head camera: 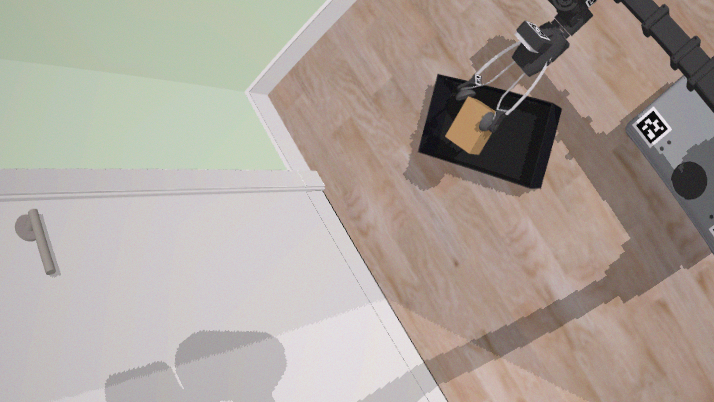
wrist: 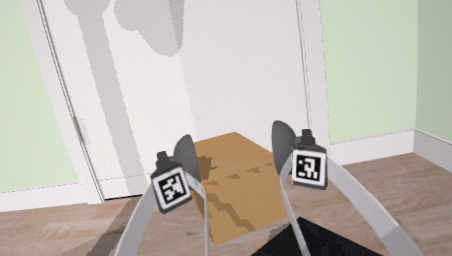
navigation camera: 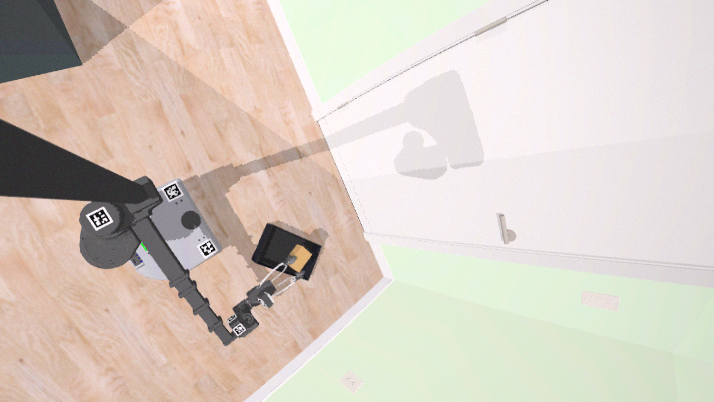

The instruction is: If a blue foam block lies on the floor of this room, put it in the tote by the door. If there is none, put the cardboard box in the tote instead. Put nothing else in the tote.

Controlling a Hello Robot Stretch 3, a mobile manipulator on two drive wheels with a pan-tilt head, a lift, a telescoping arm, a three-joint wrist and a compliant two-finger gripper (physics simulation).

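Frame: origin at the robot's base, x ahead, y left, z up, level; metres.
Seen in the pictures: gripper, between the fingertips: (head camera: 468,115) (wrist: 235,146) (navigation camera: 300,263); robot's base, origin of its link: (head camera: 688,179) (navigation camera: 190,218).
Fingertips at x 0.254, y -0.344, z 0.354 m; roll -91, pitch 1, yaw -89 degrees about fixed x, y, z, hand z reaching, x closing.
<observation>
Pixels of each thing's top centre, then the offset from my fingertips to it.
- cardboard box, centre of its top: (wrist: 222,151) (head camera: 468,124) (navigation camera: 300,259) dx +0.013, dy +0.012, dz -0.007 m
- black tote, centre of its top: (head camera: 482,128) (navigation camera: 291,254) dx +0.051, dy -0.041, dz -0.254 m
The cardboard box (head camera: 467,125) (navigation camera: 301,258) (wrist: 245,200) is a tan block between the two fingertips of my gripper (head camera: 476,107) (navigation camera: 296,267) (wrist: 235,146), which is shut on it. In the head and navigation views the box shows over the door-side part of the black tote (head camera: 548,150) (navigation camera: 262,243) (wrist: 320,242). In the wrist view it is held in front of and above a corner of the tote, tilted a little. The box hides part of the tote's inside. The tote stands on the floor near the door (head camera: 150,280) (navigation camera: 425,205) (wrist: 240,75). No blue foam block shows in these views.
My base (head camera: 667,155) (navigation camera: 170,215) stands beside the tote. My arm (head camera: 665,35) (navigation camera: 192,292) reaches past the tote's side. Green walls (head camera: 125,100) (navigation camera: 450,325) (wrist: 372,75) with white baseboards meet near the tote. A large dark object (navigation camera: 30,40) stands at the navigation view's top left.
</observation>
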